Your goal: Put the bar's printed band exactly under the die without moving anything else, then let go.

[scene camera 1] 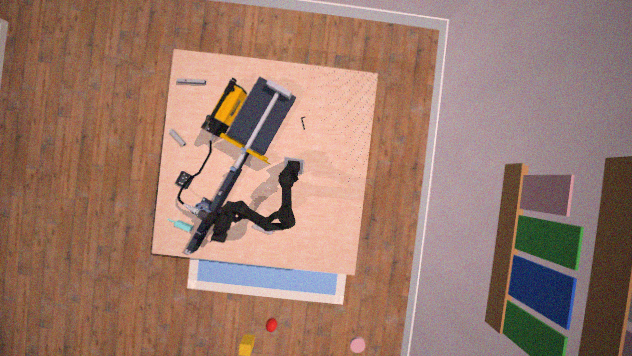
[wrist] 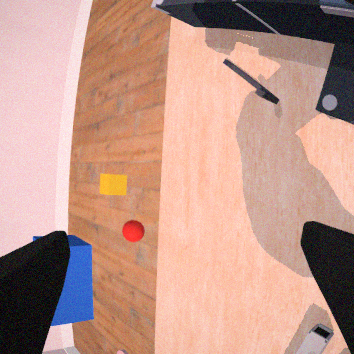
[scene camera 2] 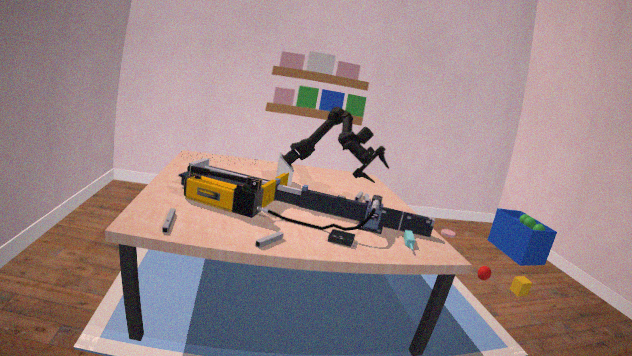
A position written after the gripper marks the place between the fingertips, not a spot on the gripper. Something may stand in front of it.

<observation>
The gripper (wrist: 188,240) is open and holds nothing. Further things: a long dark machine (scene camera 2: 339,205).
The long dark machine shows as well in the wrist view (wrist: 325,28).
</observation>
